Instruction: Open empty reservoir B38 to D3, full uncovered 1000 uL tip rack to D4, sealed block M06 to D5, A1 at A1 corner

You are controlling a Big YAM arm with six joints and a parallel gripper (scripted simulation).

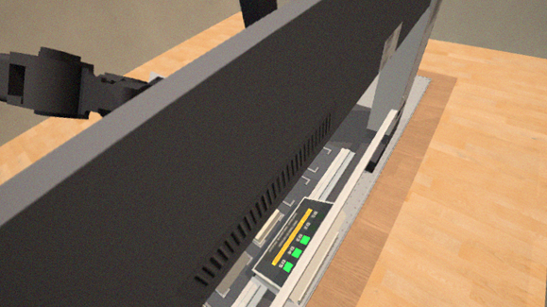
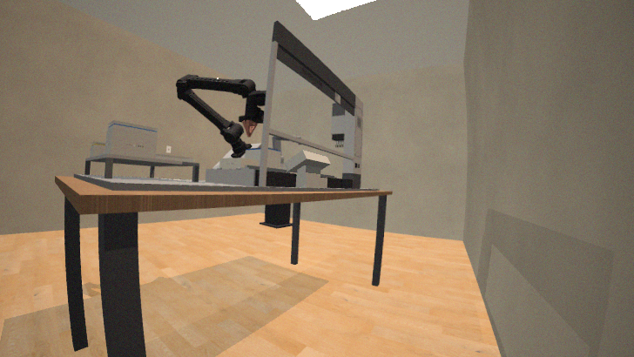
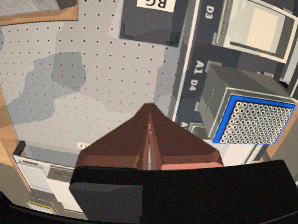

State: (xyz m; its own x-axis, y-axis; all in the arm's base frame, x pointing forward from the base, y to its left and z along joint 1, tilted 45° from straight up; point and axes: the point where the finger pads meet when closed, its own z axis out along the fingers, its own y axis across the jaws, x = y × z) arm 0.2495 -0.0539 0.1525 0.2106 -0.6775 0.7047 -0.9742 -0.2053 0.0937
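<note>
The green key is 180 mm behind my hand, 430 mm to the left of it and 150 mm below it. From my hand the other things lie so: regrip nest rg (60 mm to the left, 230 mm below); rg label (60 mm to the left, 230 mm below); cream one-well reservoir (160 mm ahead, 80 mm to the left, 170 mm below).
</note>
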